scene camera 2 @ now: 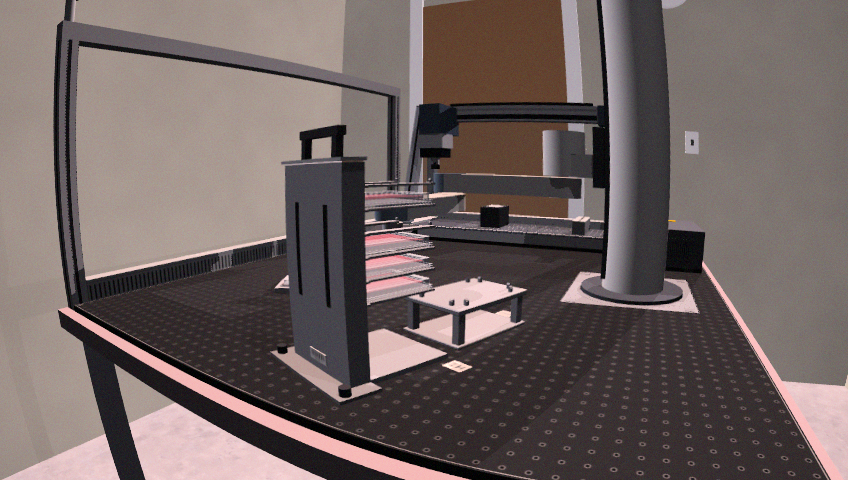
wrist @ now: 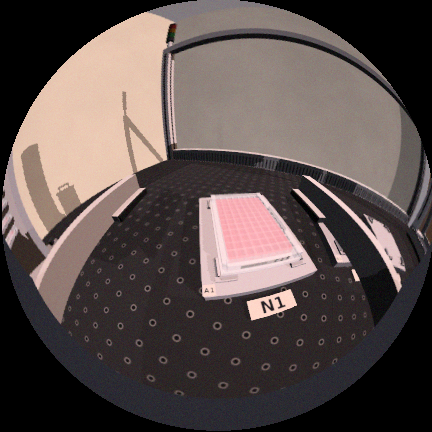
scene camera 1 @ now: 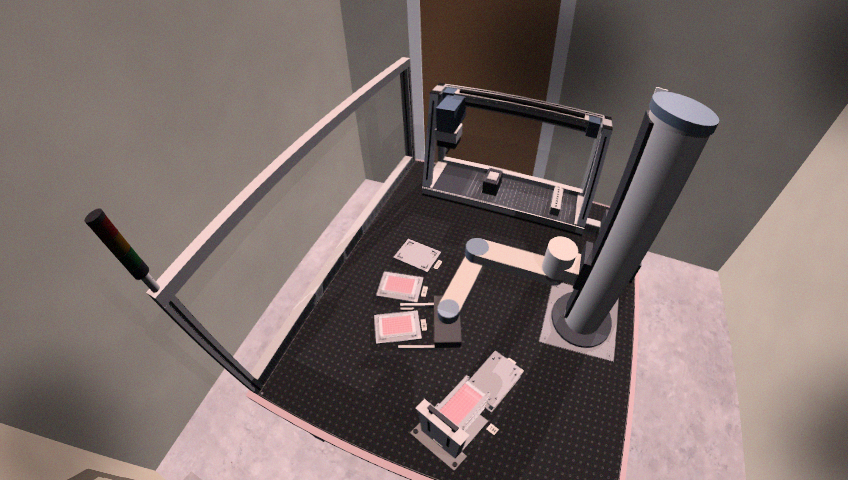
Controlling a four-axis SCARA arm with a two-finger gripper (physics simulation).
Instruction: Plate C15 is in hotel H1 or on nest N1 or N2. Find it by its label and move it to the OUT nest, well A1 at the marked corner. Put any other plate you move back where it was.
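Frame: origin at the arm's base, x ahead, y left, z up, level; millimetres.
Where they show: gripper, between the fingertips: (wrist: 218, 179) (scene camera 1: 399, 326); arm's base, origin of its link: (scene camera 2: 631, 295) (scene camera 1: 581, 320).
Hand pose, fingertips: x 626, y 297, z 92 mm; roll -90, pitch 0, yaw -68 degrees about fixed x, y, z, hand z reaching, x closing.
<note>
Each offset is from my fingertips to the top centre of the thing. "spot": to the spot under its first point.
My gripper (scene camera 1: 400, 326) (wrist: 218, 179) is open and empty. Its fingers stand on either side of the plate on N1, above table height; the exact height is unclear. That plate {28 mm ahead, 28 mm right, 53 mm down} (scene camera 1: 397, 325) (wrist: 255, 227), pink with a clear rim, lies flat in nest N1 {28 mm ahead, 28 mm right, 64 mm down} (wrist: 207, 250), whose near left corner is marked A1. Another pink plate {93 mm ahead, 198 mm right, 53 mm down} (scene camera 1: 400, 285) sits on N2; in the wrist view the right finger hides most of nest N2 {spot: 8 mm ahead, 166 mm right, 68 mm down} (wrist: 342, 259). The OUT nest {93 mm ahead, 373 mm right, 62 mm down} (scene camera 1: 417, 254) holds no plate. Hotel H1 (scene camera 1: 441, 429) (scene camera 2: 324, 255) holds several pink plates {298 mm back, 233 mm left, 142 mm up} (scene camera 1: 461, 404) {298 mm back, 233 mm left, 86 mm up} (scene camera 2: 395, 240). No plate label is readable.
A raised four-legged stand (scene camera 1: 496, 380) (scene camera 2: 467, 294) stands next to H1. The arm's column (scene camera 1: 636, 220) (scene camera 2: 636, 148) rises at the right. A gantry frame (scene camera 1: 529, 107) stands at the back, and a glazed guard frame {spot: 378 mm ahead, 92 mm right, 494 mm up} (scene camera 1: 285, 172) (scene camera 2: 238, 62) runs along the left edge.
</note>
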